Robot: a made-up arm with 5 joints. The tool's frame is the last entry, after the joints.
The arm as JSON. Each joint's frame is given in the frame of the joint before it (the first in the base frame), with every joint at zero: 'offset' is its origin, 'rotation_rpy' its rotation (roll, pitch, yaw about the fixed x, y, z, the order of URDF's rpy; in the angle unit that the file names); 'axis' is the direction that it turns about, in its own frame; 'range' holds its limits. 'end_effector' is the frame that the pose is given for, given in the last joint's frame.
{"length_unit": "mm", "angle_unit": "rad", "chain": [
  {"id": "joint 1", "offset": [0.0, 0.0, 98.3], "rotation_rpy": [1.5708, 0.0, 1.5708], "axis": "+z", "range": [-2.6, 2.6]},
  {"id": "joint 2", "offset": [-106.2, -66.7, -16.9], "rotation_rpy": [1.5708, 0.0, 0.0], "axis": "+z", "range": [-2.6, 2.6]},
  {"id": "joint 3", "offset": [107.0, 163.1, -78.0], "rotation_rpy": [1.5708, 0.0, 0.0], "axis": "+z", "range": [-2.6, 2.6]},
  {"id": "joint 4", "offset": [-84.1, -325.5, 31.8], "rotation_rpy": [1.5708, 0.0, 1.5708], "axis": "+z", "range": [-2.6, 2.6]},
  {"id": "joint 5", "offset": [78.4, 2.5, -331.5], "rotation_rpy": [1.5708, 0.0, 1.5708], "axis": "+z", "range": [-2.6, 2.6]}
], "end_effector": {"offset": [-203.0, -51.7, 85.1], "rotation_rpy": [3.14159, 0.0, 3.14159]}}
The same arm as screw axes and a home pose.
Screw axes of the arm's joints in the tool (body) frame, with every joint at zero. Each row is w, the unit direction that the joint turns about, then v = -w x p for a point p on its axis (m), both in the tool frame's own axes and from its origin. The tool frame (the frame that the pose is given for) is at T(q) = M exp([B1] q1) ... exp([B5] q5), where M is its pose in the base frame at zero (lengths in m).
B1 = (1, -0.000003, 0.000015, 0, -0.1733, -0.4665)
B2 = (0.000015, 0.00001, -1, -0.3603, -0.3318, 0)
B3 = (-1, 0.000003, -0.000015, 0, 0.162, 0.4673)
B4 = (0.000003, 1, 0.00001, -0.1635, 0, -0.2005)
B5 = (0.000015, 0.00001, -1, -0.0517, -0.203, 0)
M: xyz 0.3149 -0.4665 0.2716 (m) quaternion w x y z 1 -0.000005 0.000007 0.000001
Joint limits (rad, base to tool): -2.6..2.6 -2.6..2.6 -2.6..2.6 -2.6..2.6 -2.6..2.6

